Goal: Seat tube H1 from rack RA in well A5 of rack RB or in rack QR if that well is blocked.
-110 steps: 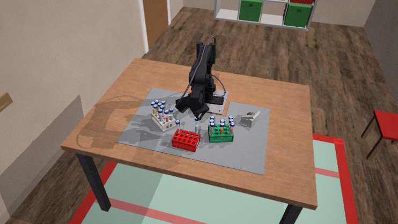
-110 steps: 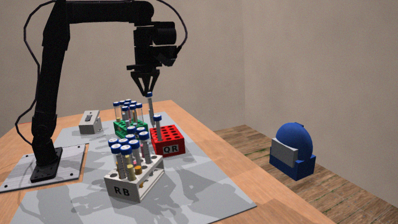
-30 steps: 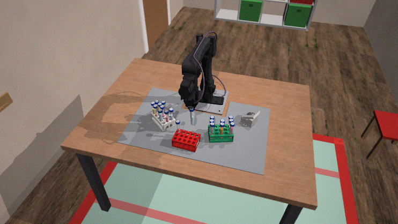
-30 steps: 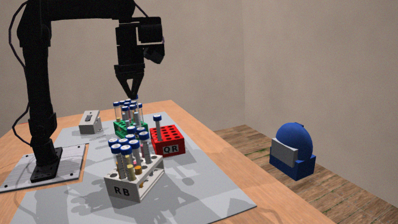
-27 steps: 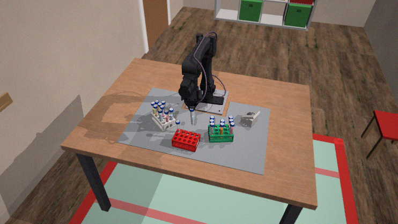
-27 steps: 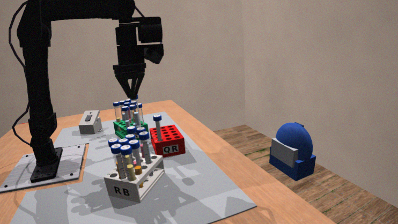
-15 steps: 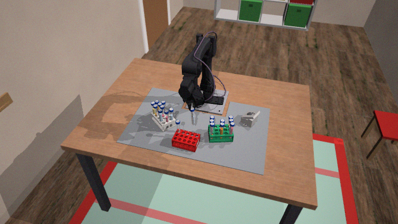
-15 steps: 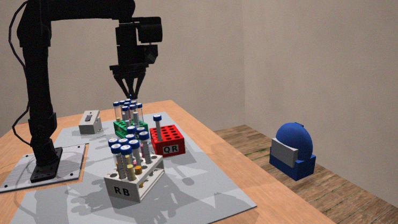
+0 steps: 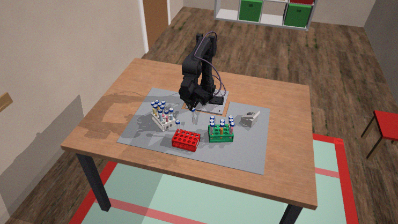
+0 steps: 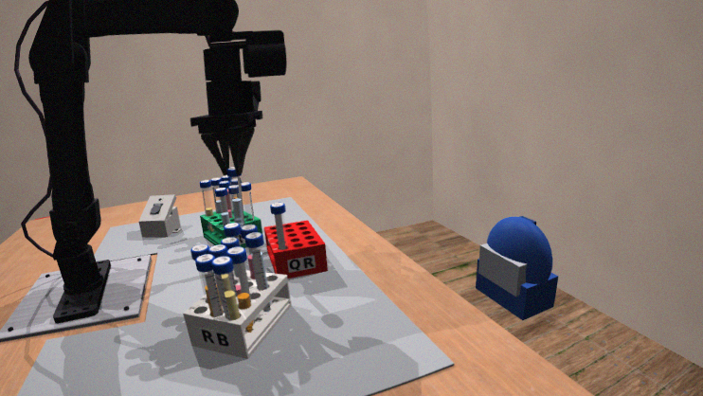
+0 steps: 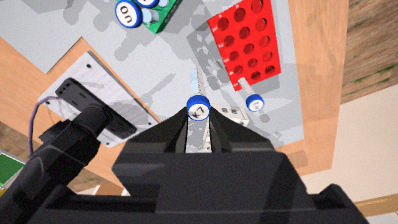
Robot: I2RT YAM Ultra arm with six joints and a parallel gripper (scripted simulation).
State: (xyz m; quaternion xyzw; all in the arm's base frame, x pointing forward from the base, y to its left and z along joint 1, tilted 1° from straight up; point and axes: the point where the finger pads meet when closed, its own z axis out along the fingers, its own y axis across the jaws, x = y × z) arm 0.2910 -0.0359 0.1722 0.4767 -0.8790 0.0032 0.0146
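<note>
My gripper is now 10 mm to the right of the clear tube and 60 mm above it. The rest, counted from my hand: red rack QR: 80 mm ahead, 10 mm to the right, 150 mm below; grey done button box: 160 mm behind, 300 mm to the left, 130 mm below; white rack RB: 40 mm behind, 170 mm to the right, 150 mm below.
</note>
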